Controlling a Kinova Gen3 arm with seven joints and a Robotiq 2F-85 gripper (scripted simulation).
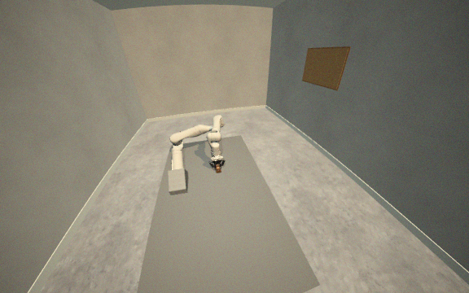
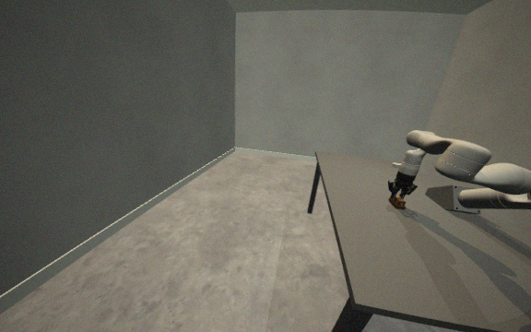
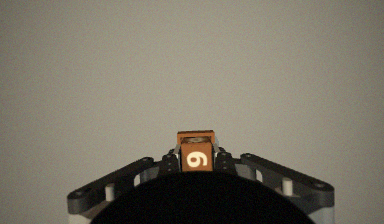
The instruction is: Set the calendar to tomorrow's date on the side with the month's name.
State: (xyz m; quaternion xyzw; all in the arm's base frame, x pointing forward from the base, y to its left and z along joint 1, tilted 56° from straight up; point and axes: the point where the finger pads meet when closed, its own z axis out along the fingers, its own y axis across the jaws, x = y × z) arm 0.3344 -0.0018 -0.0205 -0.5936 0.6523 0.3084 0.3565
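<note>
The digit cube is 1 cm below my hand. From my hand the other things lie so: orange tray: 3 cm below, 2 cm to the left.
</note>
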